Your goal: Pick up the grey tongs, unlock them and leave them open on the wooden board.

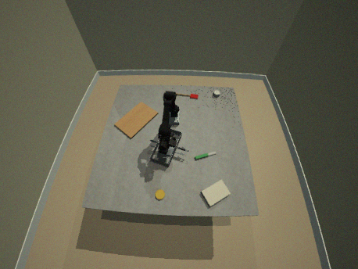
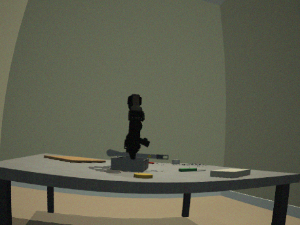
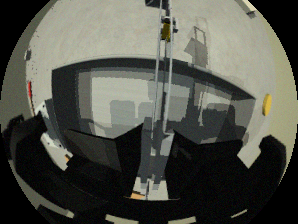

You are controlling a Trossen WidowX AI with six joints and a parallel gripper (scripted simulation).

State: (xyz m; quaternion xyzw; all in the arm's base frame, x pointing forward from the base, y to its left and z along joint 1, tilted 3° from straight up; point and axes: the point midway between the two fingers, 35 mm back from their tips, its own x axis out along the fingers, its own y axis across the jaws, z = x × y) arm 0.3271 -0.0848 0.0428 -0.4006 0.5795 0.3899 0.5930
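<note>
Right now my gripper tip is 10 mm past the dark roasting tin and 10 mm above it. Round my gripper tip: cream block (400 mm ahead, 330 mm to the left, 20 mm below); then wooden board (340 mm behind, 270 mm to the right, 30 mm below); then yellow disc (370 mm ahead, 80 mm to the right, 30 mm below).
</note>
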